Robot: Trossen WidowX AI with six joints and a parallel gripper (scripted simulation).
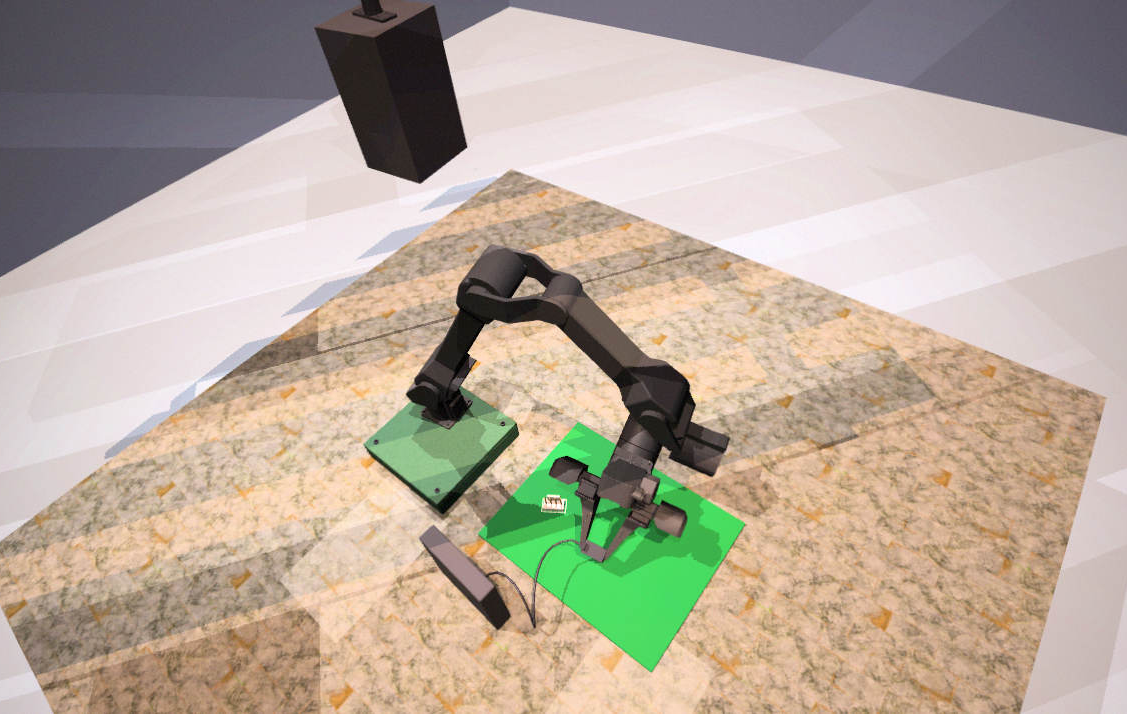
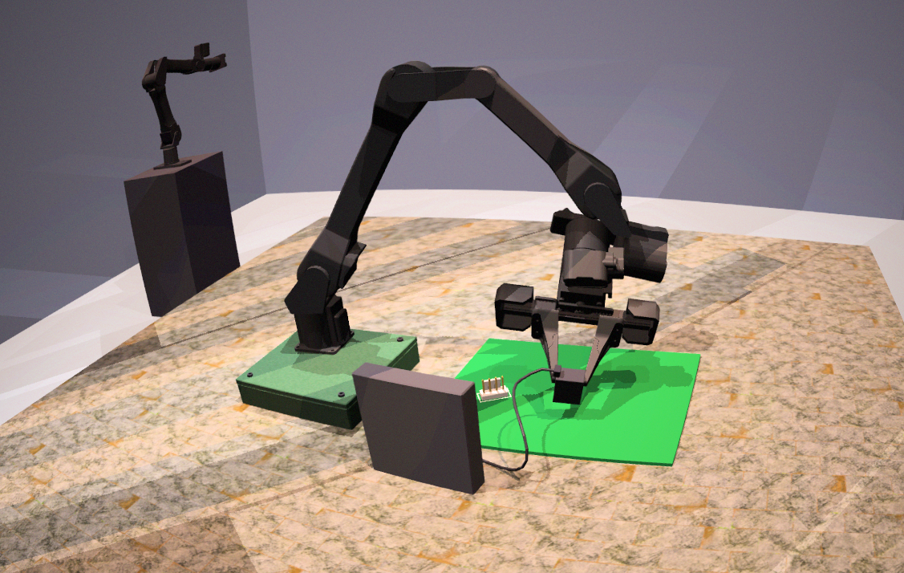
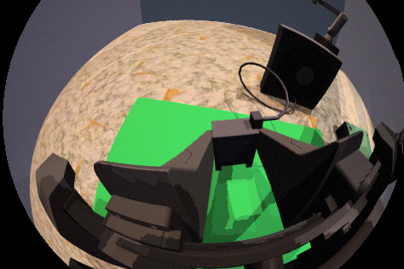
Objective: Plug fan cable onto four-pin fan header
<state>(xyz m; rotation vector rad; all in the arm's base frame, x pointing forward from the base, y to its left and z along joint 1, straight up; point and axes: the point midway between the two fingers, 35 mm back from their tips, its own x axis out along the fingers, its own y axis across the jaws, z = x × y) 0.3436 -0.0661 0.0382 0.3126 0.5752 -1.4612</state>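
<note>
The green board lies 7 cm below my gripper tip, 6 cm to the left of it and 1 cm behind it. Round my gripper tip: dark fan: 12 cm behind, 11 cm to the right, 1 cm above; then dark fan plug: 1 cm to the left, 1 cm below; then four-pin fan header: 10 cm behind, 5 cm to the left, 5 cm below.
</note>
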